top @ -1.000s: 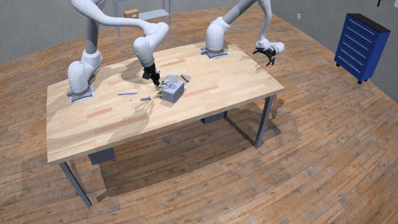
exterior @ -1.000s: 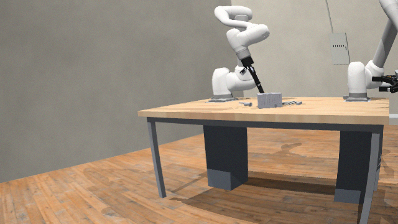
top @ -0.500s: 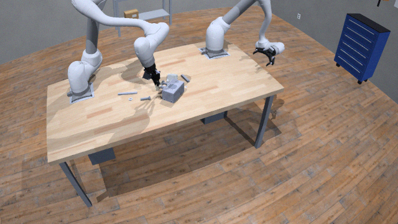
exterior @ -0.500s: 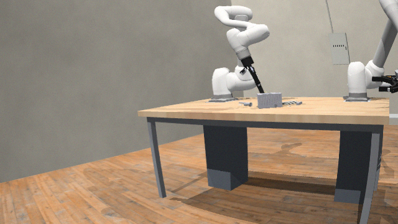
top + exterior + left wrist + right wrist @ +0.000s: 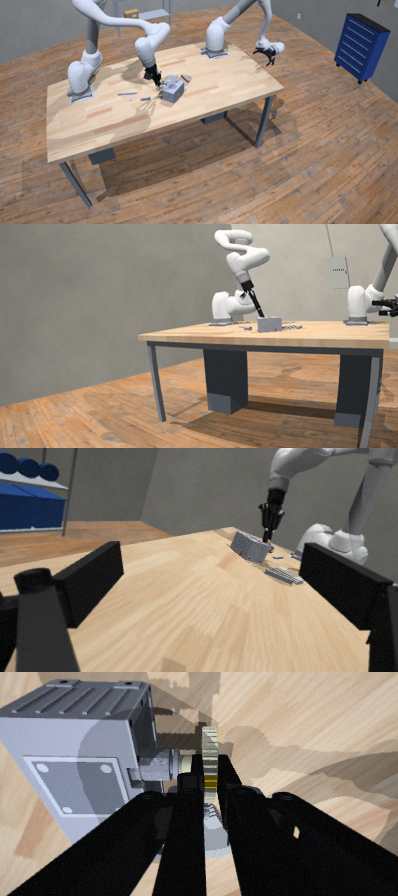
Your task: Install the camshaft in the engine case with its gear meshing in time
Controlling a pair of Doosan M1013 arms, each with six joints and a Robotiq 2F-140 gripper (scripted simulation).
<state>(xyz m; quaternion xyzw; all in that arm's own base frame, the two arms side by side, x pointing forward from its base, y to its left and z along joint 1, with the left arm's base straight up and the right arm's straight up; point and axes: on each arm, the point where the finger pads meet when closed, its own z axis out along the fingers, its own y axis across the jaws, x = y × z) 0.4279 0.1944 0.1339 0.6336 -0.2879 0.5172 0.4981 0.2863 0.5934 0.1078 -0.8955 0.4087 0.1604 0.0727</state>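
My right gripper is now 5 cm to the right of the small crank gear, 5 cm above it and 4 cm past it. From my right hand the other things lie so: bolt-like part: 10 cm below, 9 cm to the right, 1 cm ahead; ribbed plate: 16 cm to the left, 12 cm behind, 10 cm below; small ring: 20 cm to the right, 11 cm below, 5 cm behind.
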